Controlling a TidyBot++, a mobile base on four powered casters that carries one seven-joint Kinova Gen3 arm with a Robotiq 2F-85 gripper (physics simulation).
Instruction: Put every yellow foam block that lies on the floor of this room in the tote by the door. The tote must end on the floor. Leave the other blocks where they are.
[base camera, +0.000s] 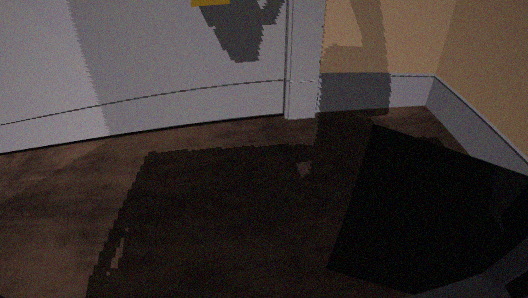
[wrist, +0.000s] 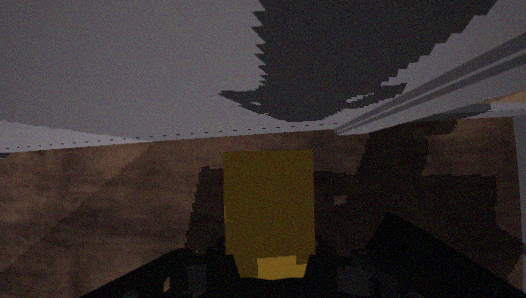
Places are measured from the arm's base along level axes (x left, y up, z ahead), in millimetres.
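Pixels of known places: gripper, fingertip midpoint: (wrist: 270, 242).
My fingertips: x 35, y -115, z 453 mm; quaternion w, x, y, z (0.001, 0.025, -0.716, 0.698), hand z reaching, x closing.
For each thing: its top centre in the pictures, then the offset to it from my fingertips. Level surfaces: height alone.
- yellow foam block, middle of its top: (wrist: 268, 241) dx +0, dy +54, dz +21 mm
- large black shape, middle of its top: (base camera: 463, 198) dx -308, dy -181, dz -200 mm
- brown floor, its level: dy -281 mm
A yellow foam block (base camera: 210, 2) (wrist: 269, 202) is held upright between the fingers of my gripper (wrist: 270, 242). In the wrist view its long face fills the lower middle, with a brighter lit patch near the fingers. In the base camera view a strip of its lower end shows at the top edge, in front of the white wall and well above the floor; the gripper is out of that view. The gripper is shut on the block. I cannot make out the tote in either view.
A white wall (base camera: 165, 60) with a baseboard runs behind, ending at a white post (base camera: 302, 60). A tan wall (base camera: 480, 65) meets it in a corner at the right. A large black shape (base camera: 430, 210) covers the floor at the right; I cannot tell what it is. Shadows darken the brown floor (base camera: 45, 215).
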